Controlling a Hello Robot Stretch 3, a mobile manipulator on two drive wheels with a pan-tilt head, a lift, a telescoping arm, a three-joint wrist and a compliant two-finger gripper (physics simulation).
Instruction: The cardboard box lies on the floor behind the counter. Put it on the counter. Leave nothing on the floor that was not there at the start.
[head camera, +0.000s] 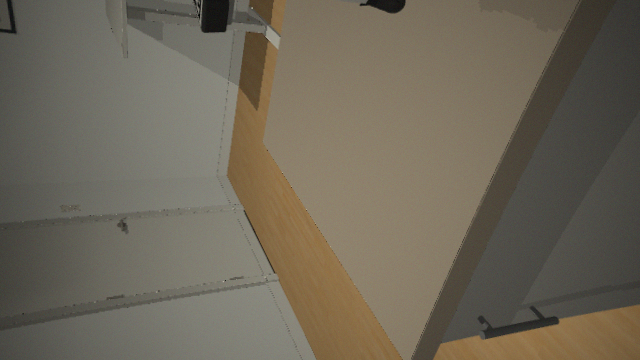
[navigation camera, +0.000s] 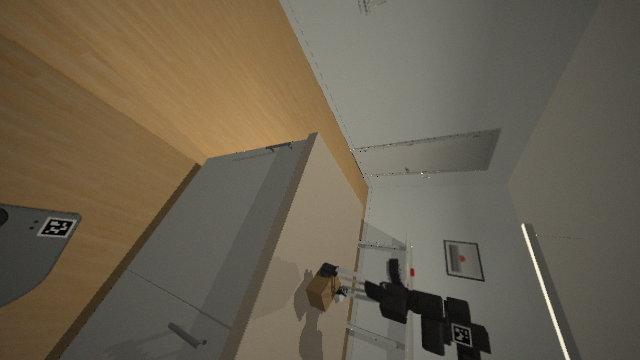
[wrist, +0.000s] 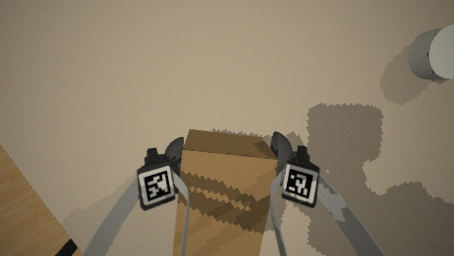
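Observation:
The cardboard box is brown and sits between the two fingertips of my gripper, which is shut on it. Both are over the beige counter top. The box's shadow falls to one side of it on the counter, and the box appears held above the surface. The height of the gap is hard to tell. In the head view, a dark fingertip shows at the top edge; the box does not show there. The lower end of the box is cut off in the wrist view.
A grey cylinder with a pale top stands at the right edge of the wrist view. The counter's grey front carries bar handles. My base is on the wooden floor on that side. More floor runs between counter and wall.

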